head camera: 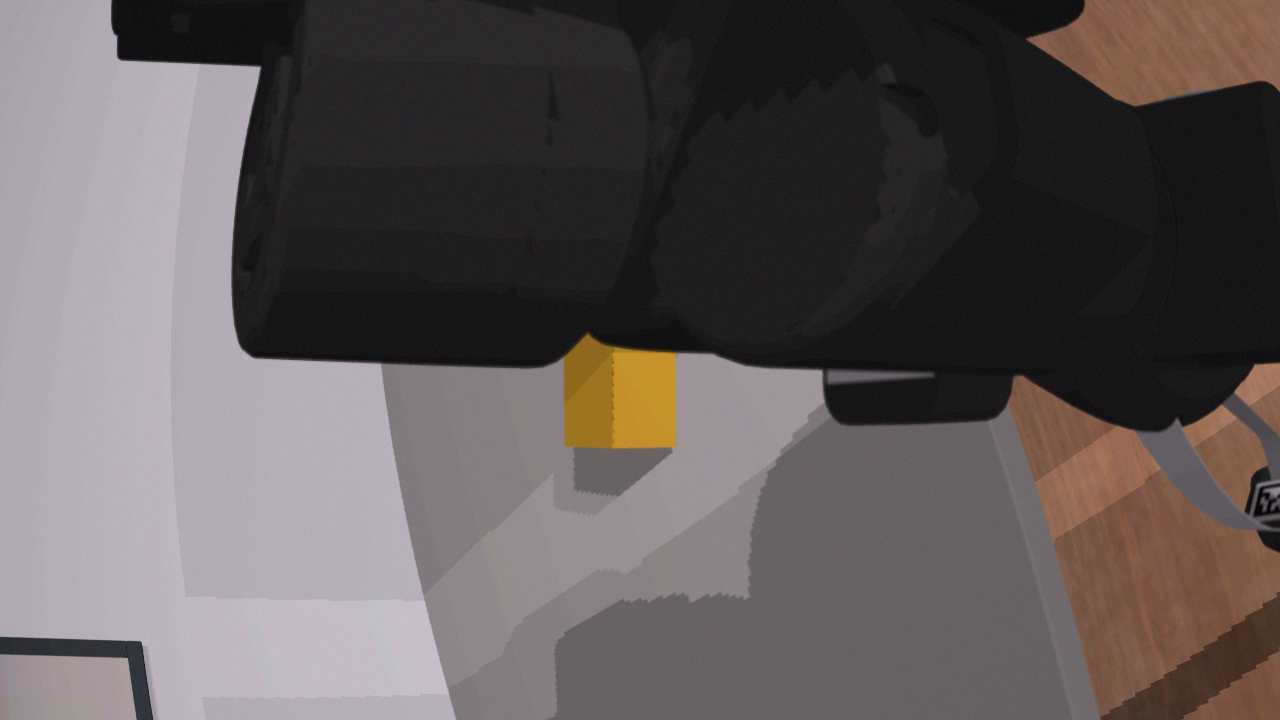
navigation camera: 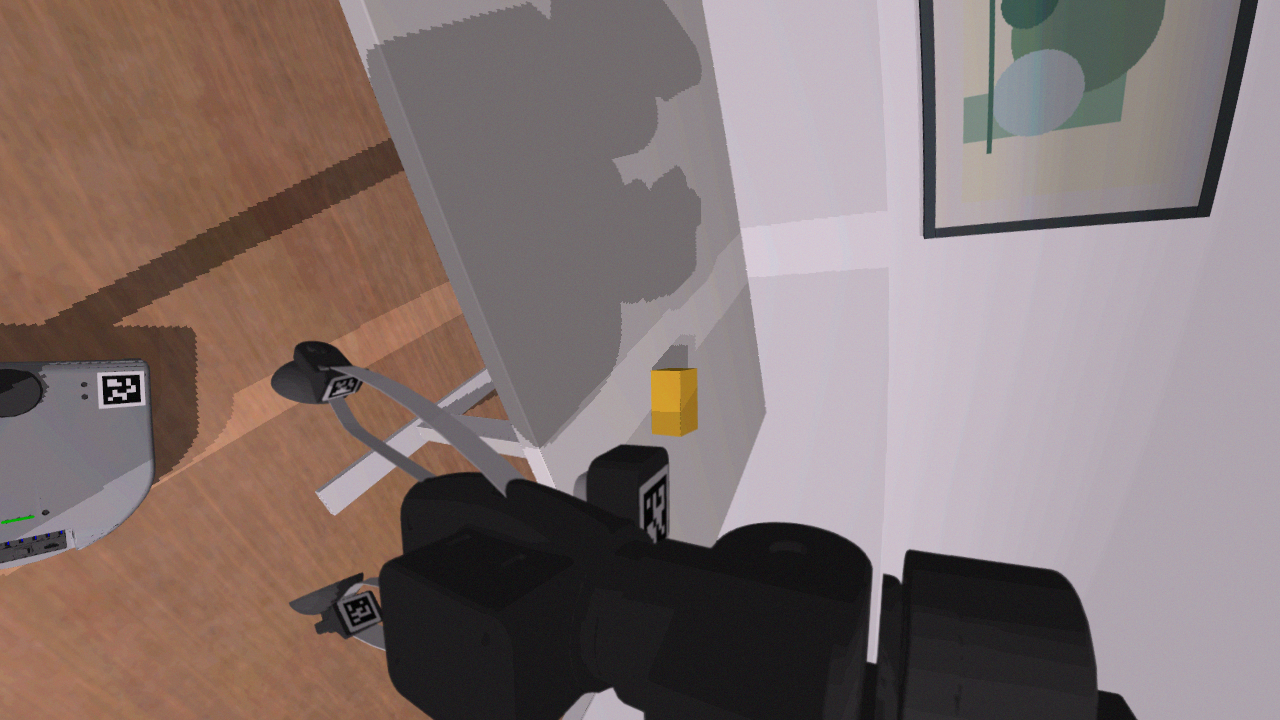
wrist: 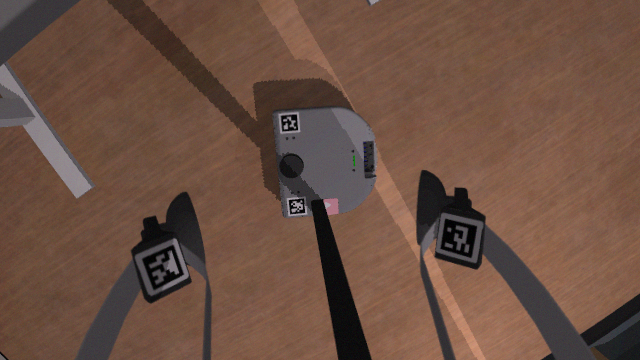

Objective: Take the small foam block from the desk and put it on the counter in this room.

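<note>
The small foam block, yellow (head camera: pixel 626 402) (navigation camera: pixel 674 398), stands on the grey desk (head camera: pixel 877 582) (navigation camera: pixel 537 223) (wrist: pixel 15 15). In the head view the dark wrist covers its upper end. My gripper (navigation camera: pixel 317 488) (wrist: pixel 307 207) is open with nothing between its fingers. In the navigation view its fingers are left of the block, beyond the desk's edge and over the floor, pointing away from the block. In the head view one fingertip shows at the right edge; the other is hidden. The counter does not show in these views.
My wheeled base (navigation camera: pixel 71 447) (wrist: pixel 330 160) is on the wooden floor, with the mast (wrist: pixel 335 280) rising from it. A pale desk leg (navigation camera: pixel 371 470) (wrist: pixel 55 150) stands beyond the desk's edge. A white wall (navigation camera: pixel 823 358) with a framed picture (navigation camera: pixel 928 161) is behind the desk.
</note>
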